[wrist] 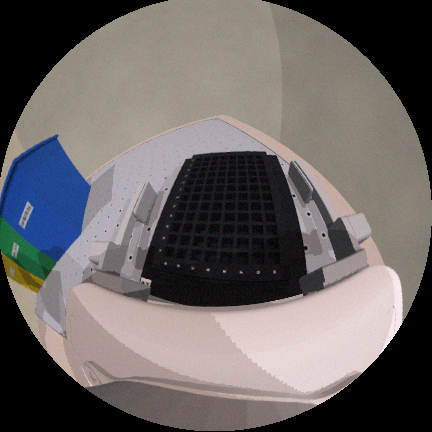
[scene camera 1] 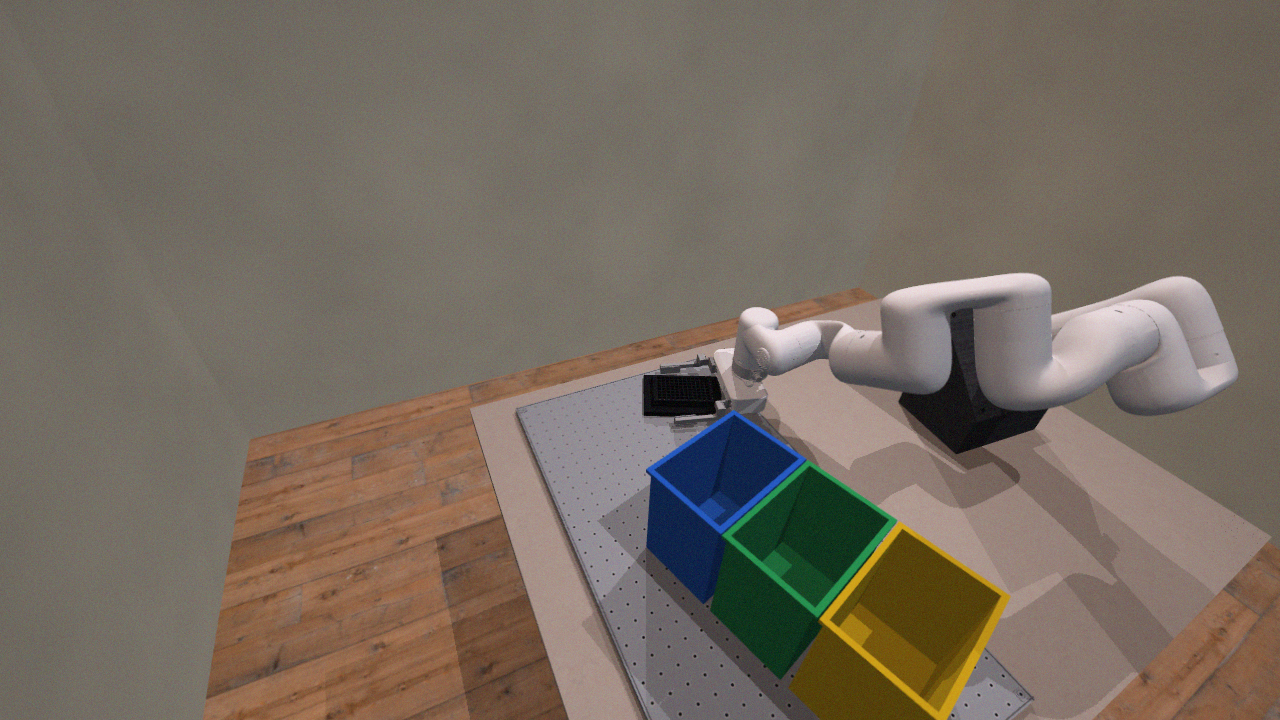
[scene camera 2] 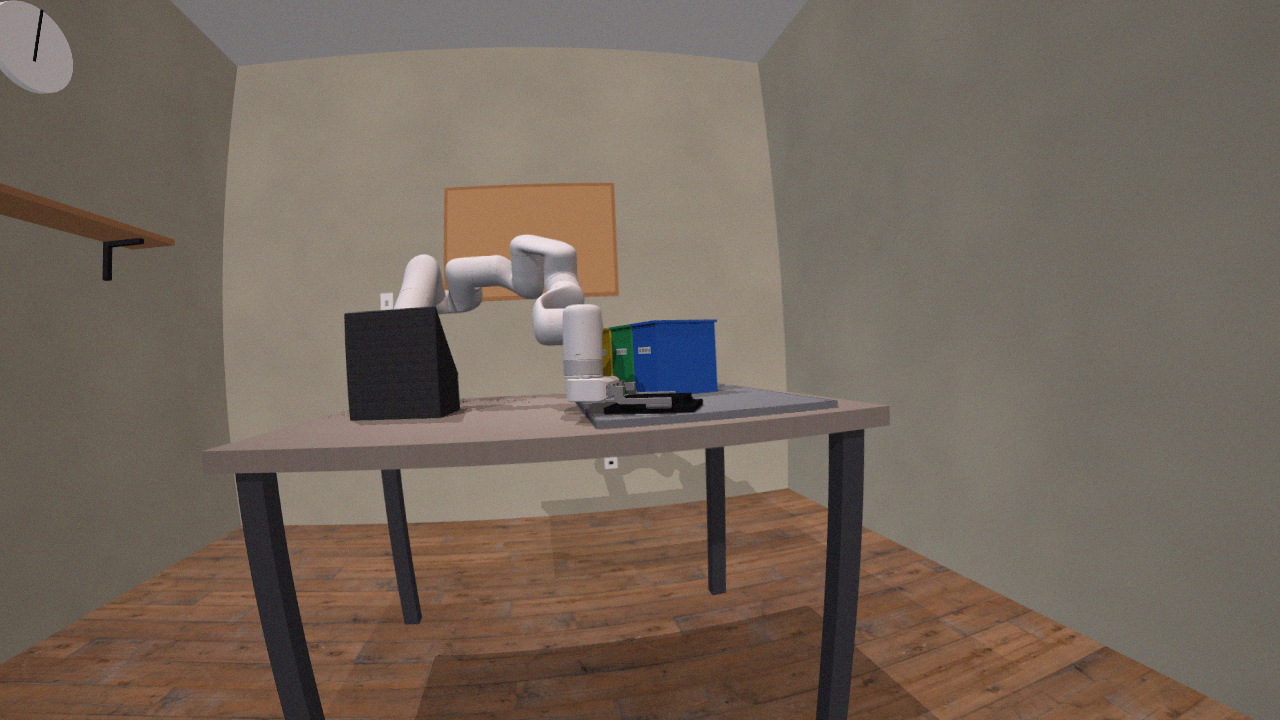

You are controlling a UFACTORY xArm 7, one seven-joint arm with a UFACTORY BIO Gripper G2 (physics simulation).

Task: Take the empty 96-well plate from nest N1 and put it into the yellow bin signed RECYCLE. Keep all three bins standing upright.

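Places are measured from the arm's base along level axes (x left, y up, z ahead), in millimetres.
Pixels of known places: hand, its tool point: [wrist: 218,188] [scene camera 1: 677,393] [scene camera 2: 662,399]; arm's base, origin of its link: [scene camera 2: 401,345].
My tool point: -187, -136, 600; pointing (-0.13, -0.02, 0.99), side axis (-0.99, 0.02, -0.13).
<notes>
For each thing: its top centre in the pictures, then the offset to it from my tool point, as dx, dy, dz. "spot": a spot on its surface instead.
- black 96-well plate, centre of its top: [wrist: 224,191] [scene camera 2: 654,395] [scene camera 1: 683,387] -4, +8, -14
- black nest, a spot on its surface: [wrist: 295,255] spot: -42, -6, -70
- yellow bin, centre of its top: [scene camera 1: 918,607] [scene camera 2: 627,328] +570, +162, -62
- green bin, centre of its top: [scene camera 1: 812,527] [scene camera 2: 648,325] +451, +162, -3
- blue bin, centre of its top: [scene camera 1: 727,464] [scene camera 2: 672,321] +333, +162, +55
The black 96-well plate [scene camera 1: 684,390] [wrist: 227,220] sits in the black nest [wrist: 295,255] at the far end of the grey perforated board. A small label at the nest's near left corner is partly hidden. My gripper [scene camera 1: 687,394] [scene camera 2: 657,402] [wrist: 223,191] is open and low. Its two fingers stand on either side of the plate, with a gap on each side in the wrist view. The yellow bin [scene camera 1: 850,673] [scene camera 2: 607,360] [wrist: 22,280] stands upright at the near end of the bin row. Its sign is too small to read.
The green bin [scene camera 1: 756,608] [scene camera 2: 622,367] [wrist: 22,251] and the blue bin [scene camera 1: 677,537] [scene camera 2: 675,358] [wrist: 50,200] stand upright beside the yellow one, the blue nearest the plate. The black arm base [scene camera 1: 975,425] [scene camera 2: 393,367] stands on the table [scene camera 2: 501,443].
</notes>
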